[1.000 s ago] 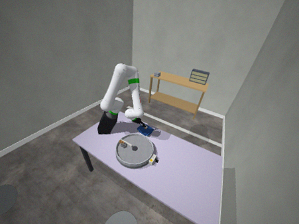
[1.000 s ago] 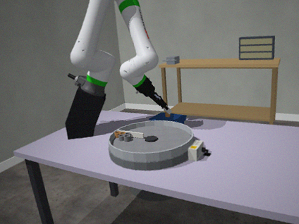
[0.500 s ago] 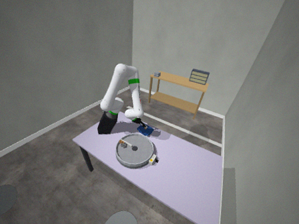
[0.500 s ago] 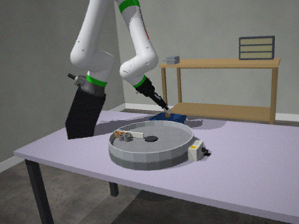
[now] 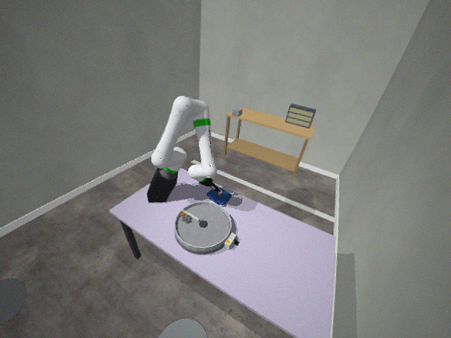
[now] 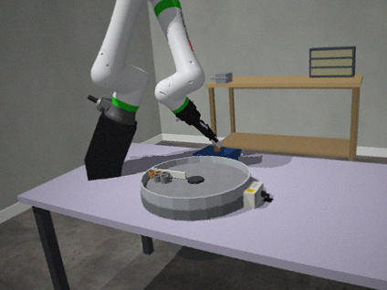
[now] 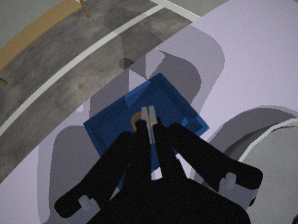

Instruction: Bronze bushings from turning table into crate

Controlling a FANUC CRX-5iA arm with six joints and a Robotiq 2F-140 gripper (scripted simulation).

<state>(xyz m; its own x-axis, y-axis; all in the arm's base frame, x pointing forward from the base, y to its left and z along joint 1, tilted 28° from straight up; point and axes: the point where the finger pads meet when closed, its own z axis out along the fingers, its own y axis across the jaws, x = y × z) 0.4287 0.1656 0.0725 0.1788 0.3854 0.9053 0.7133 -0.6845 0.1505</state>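
Now: the blue crate 8 cm below my hand and 2 cm to the left of it. Round my hand: round grey turning table (34 cm to the right, 5 cm below, 3 cm ahead).
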